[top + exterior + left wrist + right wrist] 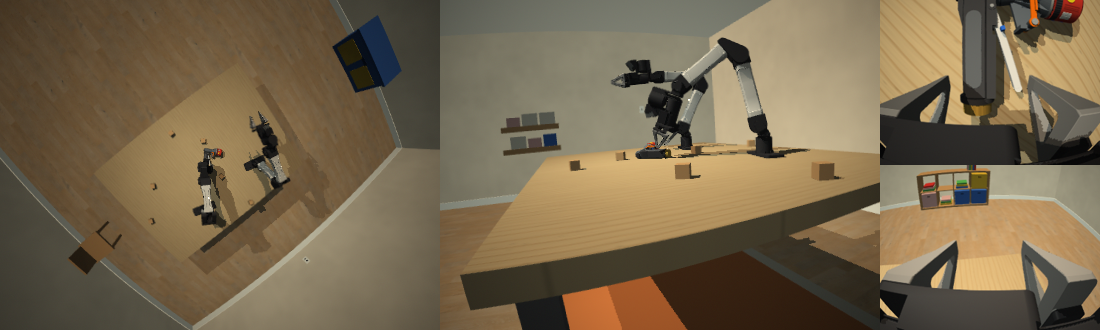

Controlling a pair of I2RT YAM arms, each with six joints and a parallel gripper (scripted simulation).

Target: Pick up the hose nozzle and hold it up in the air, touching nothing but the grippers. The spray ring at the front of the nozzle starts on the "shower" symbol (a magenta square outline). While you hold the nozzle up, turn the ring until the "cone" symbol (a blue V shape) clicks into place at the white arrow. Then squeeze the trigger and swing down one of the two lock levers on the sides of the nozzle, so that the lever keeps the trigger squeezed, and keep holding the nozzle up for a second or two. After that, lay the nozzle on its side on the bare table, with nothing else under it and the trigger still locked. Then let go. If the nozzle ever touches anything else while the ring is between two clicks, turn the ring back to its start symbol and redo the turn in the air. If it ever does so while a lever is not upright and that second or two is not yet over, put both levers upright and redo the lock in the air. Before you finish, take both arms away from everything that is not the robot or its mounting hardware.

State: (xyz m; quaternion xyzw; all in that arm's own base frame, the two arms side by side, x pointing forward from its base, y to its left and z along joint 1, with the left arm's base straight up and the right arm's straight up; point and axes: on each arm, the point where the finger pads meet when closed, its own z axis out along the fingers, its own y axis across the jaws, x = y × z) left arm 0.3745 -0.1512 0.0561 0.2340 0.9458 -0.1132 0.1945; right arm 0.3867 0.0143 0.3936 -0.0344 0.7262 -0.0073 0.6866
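My left hand is 4 cm to the left of the pale trigger and 3 cm above it. Also, from my left hand: red spray ring (14 cm to the right, 2 cm below, 1 cm behind).
My right hand is 90 mm past the red spray ring, 290 mm to the right of it and 360 mm above it. Round my right hand: pale trigger 70 mm behind, 380 mm to the left, 370 mm below.
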